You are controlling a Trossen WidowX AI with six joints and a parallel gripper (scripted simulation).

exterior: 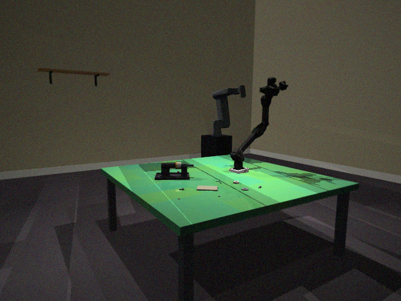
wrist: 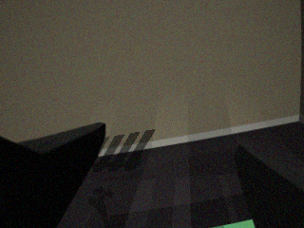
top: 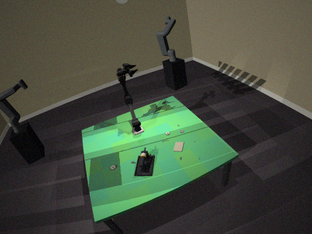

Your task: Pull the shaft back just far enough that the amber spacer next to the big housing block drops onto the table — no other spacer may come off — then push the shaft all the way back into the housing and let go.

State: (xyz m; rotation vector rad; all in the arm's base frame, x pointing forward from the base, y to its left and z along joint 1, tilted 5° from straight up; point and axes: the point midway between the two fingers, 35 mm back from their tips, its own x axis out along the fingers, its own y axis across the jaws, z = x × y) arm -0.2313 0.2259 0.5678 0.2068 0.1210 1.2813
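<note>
My gripper tip is now 600 mm short of the shaft, 370 mm to the left of it and 540 mm above it. The rest, counted from my gripper tip: white spacer 610 mm ahead, 380 mm to the right, 540 mm below; amber spacer 640 mm ahead, 400 mm to the right, 540 mm below; tan plate 670 mm ahead, 50 mm to the right, 610 mm below.
</note>
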